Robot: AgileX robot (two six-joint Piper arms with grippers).
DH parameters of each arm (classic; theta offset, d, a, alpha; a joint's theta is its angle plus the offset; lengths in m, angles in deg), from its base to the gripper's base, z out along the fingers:
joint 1: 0 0.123 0 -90
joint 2: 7.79 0 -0.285 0
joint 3: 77.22 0 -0.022 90
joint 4: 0 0.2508 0 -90
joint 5: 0 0 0.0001 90
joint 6: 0 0.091 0 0
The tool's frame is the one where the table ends.
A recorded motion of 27 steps. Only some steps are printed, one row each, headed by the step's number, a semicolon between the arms.
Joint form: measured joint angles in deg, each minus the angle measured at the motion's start. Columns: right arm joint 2, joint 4, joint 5, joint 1, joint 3, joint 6; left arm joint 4, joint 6, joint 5, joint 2, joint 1, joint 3.
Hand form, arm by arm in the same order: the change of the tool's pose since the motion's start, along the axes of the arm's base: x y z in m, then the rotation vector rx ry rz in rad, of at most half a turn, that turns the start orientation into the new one. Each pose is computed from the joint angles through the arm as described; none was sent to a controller.
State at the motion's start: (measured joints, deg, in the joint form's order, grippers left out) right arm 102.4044 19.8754 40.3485 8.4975 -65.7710 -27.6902; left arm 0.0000 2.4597 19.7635 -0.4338 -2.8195 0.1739
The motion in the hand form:
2: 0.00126 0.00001 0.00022 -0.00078 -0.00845 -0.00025; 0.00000 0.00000 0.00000 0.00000 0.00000 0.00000
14: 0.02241 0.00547 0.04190 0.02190 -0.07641 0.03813; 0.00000 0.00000 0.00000 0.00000 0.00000 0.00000
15: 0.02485 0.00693 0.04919 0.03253 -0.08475 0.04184; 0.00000 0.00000 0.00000 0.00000 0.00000 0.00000
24: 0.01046 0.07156 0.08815 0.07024 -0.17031 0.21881; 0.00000 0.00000 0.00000 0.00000 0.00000 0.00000
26: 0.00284 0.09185 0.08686 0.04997 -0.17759 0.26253; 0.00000 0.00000 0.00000 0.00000 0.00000 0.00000
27: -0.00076 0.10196 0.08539 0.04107 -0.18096 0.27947; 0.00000 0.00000 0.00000 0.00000 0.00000 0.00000
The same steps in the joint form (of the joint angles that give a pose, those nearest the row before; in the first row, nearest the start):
2: 0.10 0.00 -0.43 0.00 -0.15 -0.12; 0.00 0.00 0.00 0.00 0.00 0.00
14: 0.31 -0.11 5.65 0.00 -10.04 -0.47; 0.00 0.00 0.00 0.00 0.00 0.00
15: 0.31 0.31 6.76 0.03 -11.64 -0.47; 0.00 0.00 0.00 0.00 0.00 0.00
24: -1.53 0.58 8.91 9.82 -17.22 -0.13; 0.00 0.00 0.00 0.00 0.00 0.00
26: -1.39 -1.75 8.12 13.49 -17.22 1.72; 0.00 0.00 0.00 0.00 0.00 0.00
27: -1.17 -2.96 7.56 15.31 -17.22 2.92; 0.00 0.00 0.00 0.00 0.00 0.00

